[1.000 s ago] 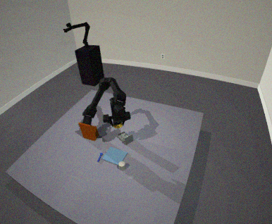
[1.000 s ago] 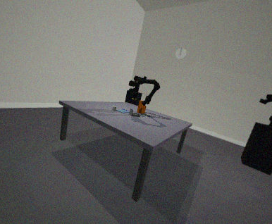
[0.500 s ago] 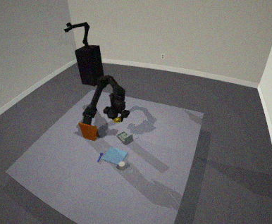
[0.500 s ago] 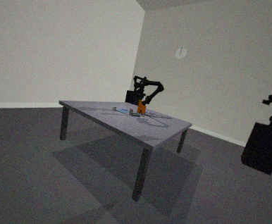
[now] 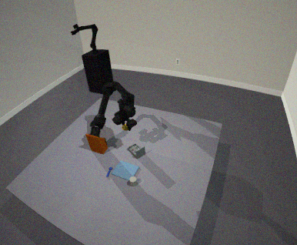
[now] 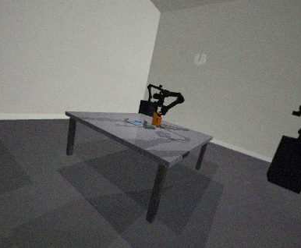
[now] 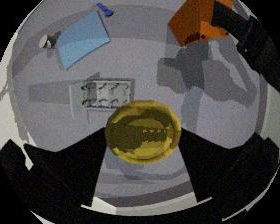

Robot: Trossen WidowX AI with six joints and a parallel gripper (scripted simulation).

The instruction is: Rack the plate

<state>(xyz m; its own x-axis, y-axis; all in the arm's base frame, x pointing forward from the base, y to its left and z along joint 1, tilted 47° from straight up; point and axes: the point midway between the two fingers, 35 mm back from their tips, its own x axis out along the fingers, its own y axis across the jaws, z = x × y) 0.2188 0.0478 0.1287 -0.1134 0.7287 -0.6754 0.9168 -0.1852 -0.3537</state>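
The grey dish rack is 80 mm ahead of my gripper tip, 30 mm to the right of it and 160 mm below it. Also, from my gripper tip: blue cloth: 90 mm ahead, 220 mm to the right, 180 mm below; yellow plate: 10 mm above; blue spoon: 10 mm behind, 270 mm to the right, 170 mm below.
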